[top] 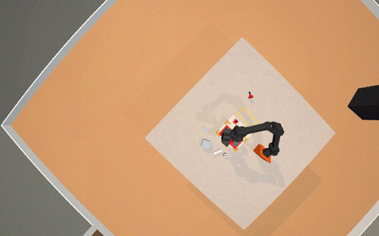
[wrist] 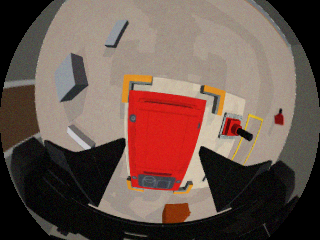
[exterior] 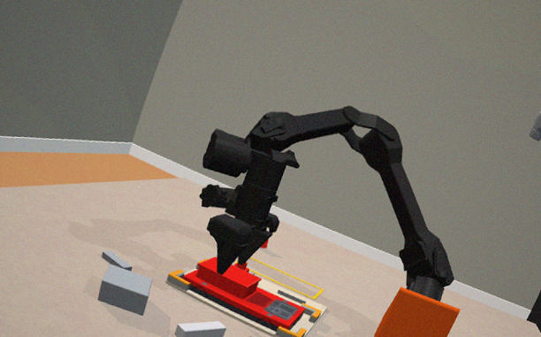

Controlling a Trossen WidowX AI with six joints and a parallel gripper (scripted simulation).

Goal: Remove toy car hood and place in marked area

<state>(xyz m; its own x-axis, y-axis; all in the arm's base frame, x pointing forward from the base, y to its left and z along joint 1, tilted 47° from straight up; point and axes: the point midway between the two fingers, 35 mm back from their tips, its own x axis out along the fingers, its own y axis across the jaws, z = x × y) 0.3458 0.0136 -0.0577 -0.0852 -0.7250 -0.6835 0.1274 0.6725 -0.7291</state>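
My gripper tip is now 10 mm above the hood. Also, from my gripper tip: black wheel (160 mm to the left, 100 mm behind, 50 mm below).
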